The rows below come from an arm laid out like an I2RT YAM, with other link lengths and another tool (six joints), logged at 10 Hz.
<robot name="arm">
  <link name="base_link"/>
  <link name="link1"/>
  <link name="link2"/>
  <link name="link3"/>
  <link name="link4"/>
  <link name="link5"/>
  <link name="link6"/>
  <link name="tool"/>
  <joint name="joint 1" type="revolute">
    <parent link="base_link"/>
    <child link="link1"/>
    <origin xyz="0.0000 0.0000 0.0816"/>
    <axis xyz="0 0 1"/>
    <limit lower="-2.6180" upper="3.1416"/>
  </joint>
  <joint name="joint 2" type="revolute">
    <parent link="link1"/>
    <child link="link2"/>
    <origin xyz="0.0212 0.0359 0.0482"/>
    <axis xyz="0 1 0"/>
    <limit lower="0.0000" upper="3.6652"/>
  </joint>
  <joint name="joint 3" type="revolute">
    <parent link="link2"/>
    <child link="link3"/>
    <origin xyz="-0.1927 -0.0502 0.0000"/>
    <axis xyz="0 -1 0"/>
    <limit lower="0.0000" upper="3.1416"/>
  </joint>
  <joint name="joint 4" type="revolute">
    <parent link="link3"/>
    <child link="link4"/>
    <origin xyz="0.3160 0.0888 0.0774"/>
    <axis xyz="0 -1 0"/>
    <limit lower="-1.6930" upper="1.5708"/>
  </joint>
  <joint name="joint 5" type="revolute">
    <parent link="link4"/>
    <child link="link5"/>
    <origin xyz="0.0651 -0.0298 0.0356"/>
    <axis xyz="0 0 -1"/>
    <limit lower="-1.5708" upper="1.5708"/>
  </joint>
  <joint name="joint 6" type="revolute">
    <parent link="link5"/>
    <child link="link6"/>
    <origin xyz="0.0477 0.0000 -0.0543"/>
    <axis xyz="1 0 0"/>
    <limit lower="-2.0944" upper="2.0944"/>
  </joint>
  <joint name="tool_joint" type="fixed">
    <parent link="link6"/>
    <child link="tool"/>
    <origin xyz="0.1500 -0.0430 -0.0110" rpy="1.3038 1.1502 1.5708"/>
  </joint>
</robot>
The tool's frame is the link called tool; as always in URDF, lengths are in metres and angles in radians.
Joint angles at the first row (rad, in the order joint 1, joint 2, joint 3, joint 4, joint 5, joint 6):
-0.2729 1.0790 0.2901 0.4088 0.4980 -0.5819
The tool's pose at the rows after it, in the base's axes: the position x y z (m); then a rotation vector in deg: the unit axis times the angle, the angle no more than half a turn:
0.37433 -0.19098 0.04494 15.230 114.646 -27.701
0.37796 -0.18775 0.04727 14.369 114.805 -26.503
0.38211 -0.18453 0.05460 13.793 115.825 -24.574
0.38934 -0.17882 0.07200 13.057 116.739 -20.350
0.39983 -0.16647 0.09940 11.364 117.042 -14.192
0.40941 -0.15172 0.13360 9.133 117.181 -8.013
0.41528 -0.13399 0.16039 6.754 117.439 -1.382
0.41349 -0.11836 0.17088 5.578 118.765 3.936
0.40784 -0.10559 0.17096 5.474 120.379 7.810
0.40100 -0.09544 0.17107 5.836 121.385 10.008
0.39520 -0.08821 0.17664 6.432 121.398 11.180
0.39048 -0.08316 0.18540 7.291 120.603 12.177
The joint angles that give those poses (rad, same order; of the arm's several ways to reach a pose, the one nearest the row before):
-0.2707 1.0767 0.2932 0.4015 0.4809 -0.5823
-0.2680 1.0607 0.2959 0.3805 0.4618 -0.5812
-0.2680 1.0168 0.3134 0.2981 0.4347 -0.5713
-0.2737 0.9375 0.3511 0.1558 0.3733 -0.5465
-0.2745 0.8585 0.4175 -0.0063 0.2844 -0.5167
-0.2741 0.8143 0.5190 -0.1642 0.1917 -0.4950
-0.2741 0.7932 0.6124 -0.2951 0.0921 -0.4744
-0.2718 0.7780 0.6685 -0.4019 0.0216 -0.4549
-0.2646 0.7605 0.6910 -0.4812 -0.0185 -0.4339
-0.2501 0.7349 0.6972 -0.5377 -0.0296 -0.4126
-0.2348 0.7090 0.7067 -0.5785 -0.0273 -0.3897
-0.2241 0.6834 0.7185 -0.6079 -0.0258 -0.3634

